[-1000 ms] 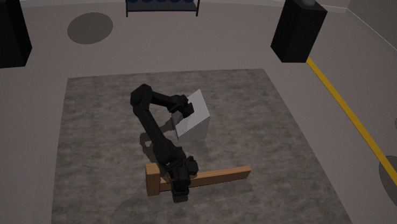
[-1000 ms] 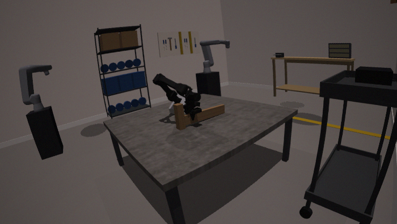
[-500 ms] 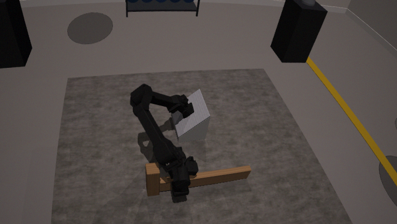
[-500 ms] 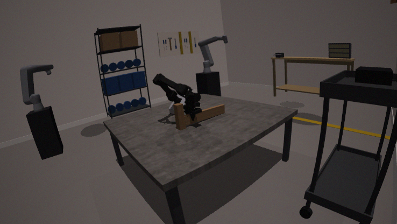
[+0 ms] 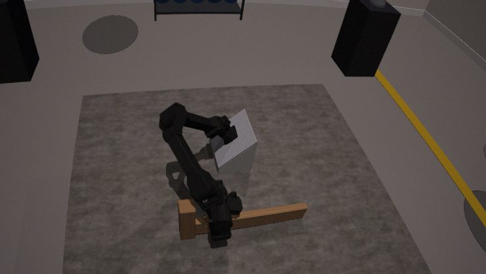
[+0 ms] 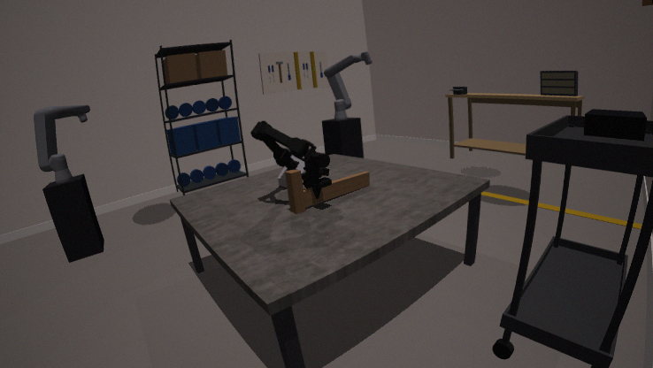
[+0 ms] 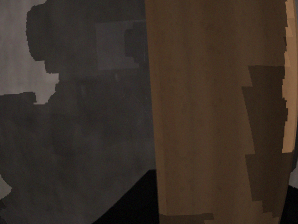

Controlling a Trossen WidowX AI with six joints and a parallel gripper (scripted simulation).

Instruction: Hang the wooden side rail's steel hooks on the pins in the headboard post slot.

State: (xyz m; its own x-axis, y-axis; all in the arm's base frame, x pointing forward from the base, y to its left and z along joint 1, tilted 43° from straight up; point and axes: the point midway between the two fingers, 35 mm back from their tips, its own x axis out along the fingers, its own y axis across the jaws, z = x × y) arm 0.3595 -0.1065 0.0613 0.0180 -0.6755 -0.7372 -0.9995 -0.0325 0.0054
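The wooden headboard post is 100 mm to the right of my gripper tip and 50 mm above it.
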